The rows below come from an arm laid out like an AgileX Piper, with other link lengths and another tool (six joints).
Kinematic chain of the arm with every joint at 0, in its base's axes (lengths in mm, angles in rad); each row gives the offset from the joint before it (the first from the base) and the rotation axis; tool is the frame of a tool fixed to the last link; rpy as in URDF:
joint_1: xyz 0 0 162.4 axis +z
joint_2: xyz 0 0 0 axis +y
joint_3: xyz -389.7 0 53.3 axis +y
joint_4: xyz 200.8 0 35.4 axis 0.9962 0 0.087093
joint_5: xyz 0 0 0 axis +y
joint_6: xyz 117.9 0 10.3 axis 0.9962 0 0.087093
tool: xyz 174.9 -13 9.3 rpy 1.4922 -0.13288 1.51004
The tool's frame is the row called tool.
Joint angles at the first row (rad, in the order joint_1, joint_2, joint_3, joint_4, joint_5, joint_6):
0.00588, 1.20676, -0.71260, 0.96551, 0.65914, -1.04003
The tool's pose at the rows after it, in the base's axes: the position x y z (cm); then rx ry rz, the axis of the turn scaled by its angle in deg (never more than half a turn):
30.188 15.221 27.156 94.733 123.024 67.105
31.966 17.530 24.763 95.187 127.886 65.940
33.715 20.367 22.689 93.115 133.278 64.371
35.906 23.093 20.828 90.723 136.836 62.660
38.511 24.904 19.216 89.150 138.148 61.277
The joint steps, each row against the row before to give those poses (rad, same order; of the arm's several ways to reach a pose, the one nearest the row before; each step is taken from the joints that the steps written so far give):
0.05935, 0.10733, -0.00309, 0.08933, -0.05879, -0.07714
0.07618, 0.11916, -0.01880, 0.06589, -0.03979, -0.05581
0.08338, 0.11484, -0.05121, 0.02906, -0.03026, -0.03087
0.07409, 0.10887, -0.07181, 0.00874, -0.03757, -0.00663
0.03845, 0.09505, -0.07614, 0.00050, -0.03061, -0.00328

